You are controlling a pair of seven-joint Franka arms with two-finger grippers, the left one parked.
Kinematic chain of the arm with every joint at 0, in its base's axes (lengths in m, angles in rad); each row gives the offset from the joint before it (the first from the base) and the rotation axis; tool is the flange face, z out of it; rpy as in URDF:
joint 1: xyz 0 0 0.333 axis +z
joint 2: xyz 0 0 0 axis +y
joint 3: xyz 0 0 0.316 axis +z
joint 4: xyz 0.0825 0 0 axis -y
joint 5: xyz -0.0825 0 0.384 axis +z
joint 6: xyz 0 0 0 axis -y
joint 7: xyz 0.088 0 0 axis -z
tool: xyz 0 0 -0.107 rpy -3.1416 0 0
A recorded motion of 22 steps. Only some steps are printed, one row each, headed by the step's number.
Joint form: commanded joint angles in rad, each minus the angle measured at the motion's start. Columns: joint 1, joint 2, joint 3, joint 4, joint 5, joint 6, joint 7.
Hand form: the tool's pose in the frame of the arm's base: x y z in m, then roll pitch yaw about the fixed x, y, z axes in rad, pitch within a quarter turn. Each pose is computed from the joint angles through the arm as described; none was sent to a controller.
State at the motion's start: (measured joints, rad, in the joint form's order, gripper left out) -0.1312 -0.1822 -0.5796 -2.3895 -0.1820 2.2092 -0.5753
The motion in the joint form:
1: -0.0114 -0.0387 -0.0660 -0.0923 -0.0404 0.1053 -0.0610
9: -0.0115 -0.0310 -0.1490 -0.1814 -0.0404 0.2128 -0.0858
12: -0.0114 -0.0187 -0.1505 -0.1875 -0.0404 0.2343 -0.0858
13: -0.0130 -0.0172 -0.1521 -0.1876 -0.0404 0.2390 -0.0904
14: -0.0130 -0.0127 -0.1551 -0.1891 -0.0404 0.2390 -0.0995
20: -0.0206 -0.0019 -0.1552 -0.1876 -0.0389 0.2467 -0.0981
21: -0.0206 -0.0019 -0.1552 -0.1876 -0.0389 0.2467 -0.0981
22: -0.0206 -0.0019 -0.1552 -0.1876 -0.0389 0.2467 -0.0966
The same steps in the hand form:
1: 0.3197 -0.3243 0.3563 3.1040 0.0060 0.0084
9: 0.2864 -0.3315 0.3213 3.1213 -0.0124 -0.0336
12: 0.2864 -0.3315 0.3166 3.1142 -0.0131 -0.0338
13: 0.2857 -0.3327 0.3164 3.1118 -0.0152 -0.0323
14: 0.2844 -0.3331 0.3142 3.1139 -0.0095 -0.0260
20: 0.2825 -0.3362 0.3119 3.1100 -0.0065 -0.0362
21: 0.2825 -0.3362 0.3119 3.1100 -0.0065 -0.0362
22: 0.2825 -0.3362 0.3119 3.1100 -0.0065 -0.0377

